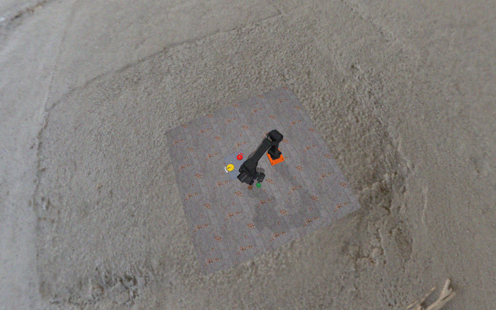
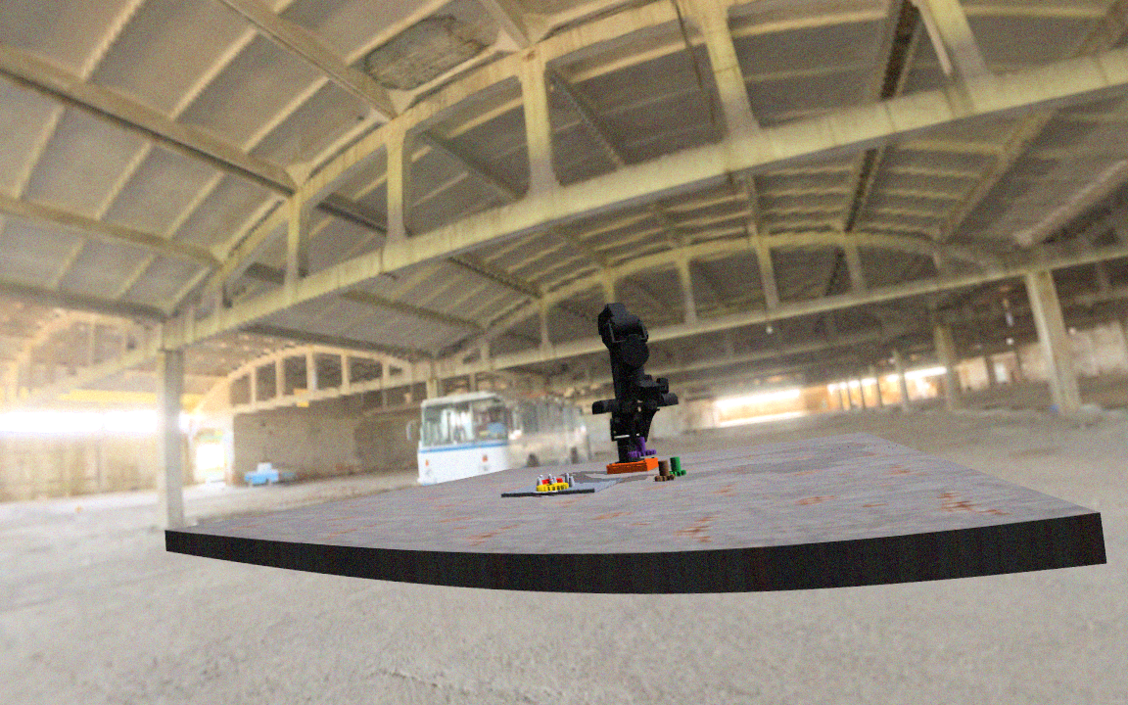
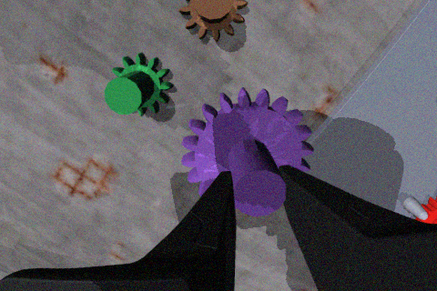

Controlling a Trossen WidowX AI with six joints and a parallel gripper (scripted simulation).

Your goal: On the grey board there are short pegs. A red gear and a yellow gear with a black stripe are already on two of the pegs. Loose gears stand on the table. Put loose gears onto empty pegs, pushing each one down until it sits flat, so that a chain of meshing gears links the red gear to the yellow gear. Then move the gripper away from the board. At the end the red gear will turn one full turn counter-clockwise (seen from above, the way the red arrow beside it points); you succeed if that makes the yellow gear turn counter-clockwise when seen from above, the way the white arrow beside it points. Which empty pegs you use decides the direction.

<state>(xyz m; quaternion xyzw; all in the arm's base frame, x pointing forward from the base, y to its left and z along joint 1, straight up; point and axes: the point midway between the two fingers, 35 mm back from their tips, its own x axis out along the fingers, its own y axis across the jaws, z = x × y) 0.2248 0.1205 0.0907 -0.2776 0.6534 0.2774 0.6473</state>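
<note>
Right now my gripper tip is 20 cm to the left of the red gear, 6 cm above it and 5 cm short of it. Also, from my gripper tip: purple gear: 1 cm below; brown gear: 6 cm to the left, 6 cm below, 4 cm ahead; green gear: 7 cm to the left, 6 cm below, 2 cm behind.
</note>
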